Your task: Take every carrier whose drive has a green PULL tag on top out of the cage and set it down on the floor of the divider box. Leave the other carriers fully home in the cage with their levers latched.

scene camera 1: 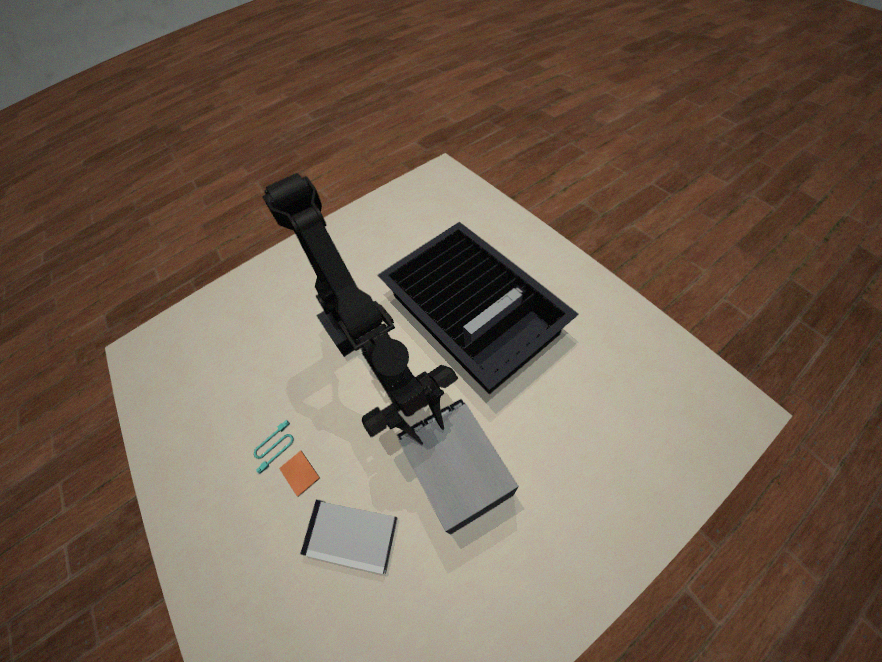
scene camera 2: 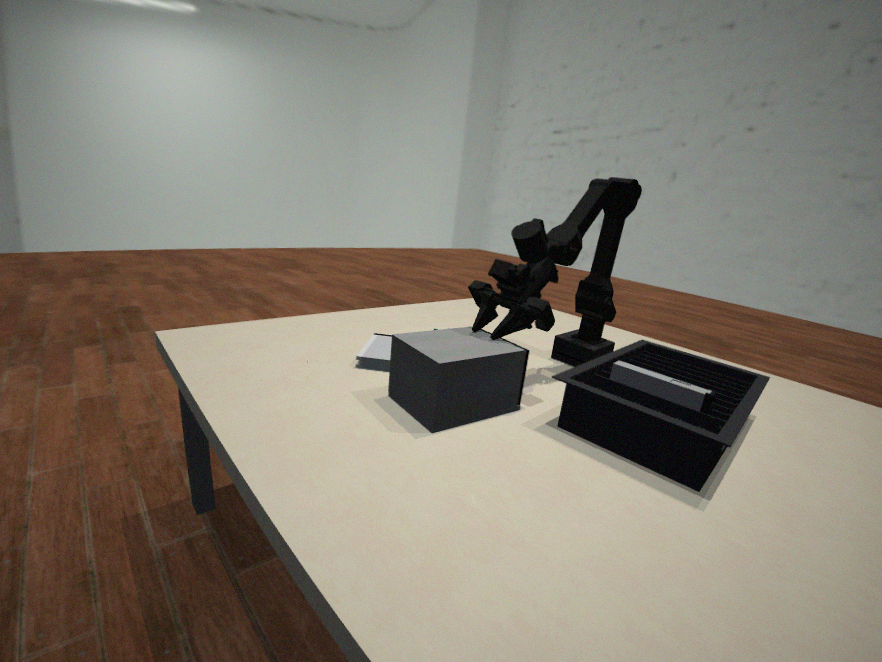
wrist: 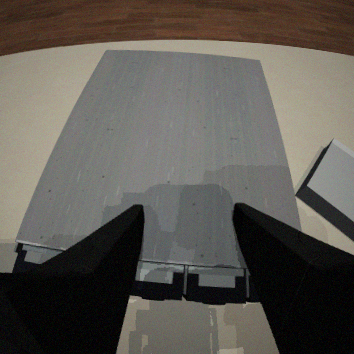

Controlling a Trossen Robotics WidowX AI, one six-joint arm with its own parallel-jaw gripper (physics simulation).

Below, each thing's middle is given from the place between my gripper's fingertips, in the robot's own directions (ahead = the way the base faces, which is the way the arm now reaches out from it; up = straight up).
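Positions counted from my hand. Grey flat box (scene camera 1: 361,539): 11 cm below, 4 cm ahead, 24 cm to the right. Orange pad (scene camera 1: 299,473): 12 cm below, 14 cm behind, 28 cm to the right. Black divider box (scene camera 2: 680,443): 9 cm below, 24 cm behind, 27 cm to the left.
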